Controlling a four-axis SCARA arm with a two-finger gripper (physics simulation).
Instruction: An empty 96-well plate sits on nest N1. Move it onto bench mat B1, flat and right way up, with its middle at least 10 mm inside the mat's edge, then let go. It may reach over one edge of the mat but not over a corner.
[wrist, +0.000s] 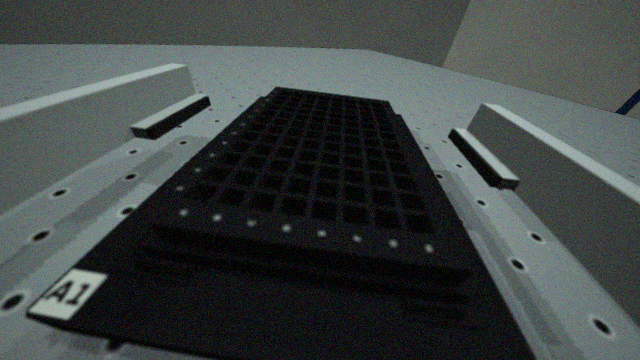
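Note:
A black 96-well plate lies flat and right way up on a dark nest base, whose front left corner carries a white A1 label. My gripper is open, with one pale finger and its dark-edged pad on each side of the plate. Gaps with bench surface show between the pads and the plate's long sides, and nothing is between the fingers' pads in contact. How high the pads are relative to the plate is hard to tell. Bench mat B1 does not show in this view.
The grey bench with its grid of small holes spreads around the nest. Shadows fall on it at both sides. A plain wall stands behind, and part of a blue object shows at the right edge.

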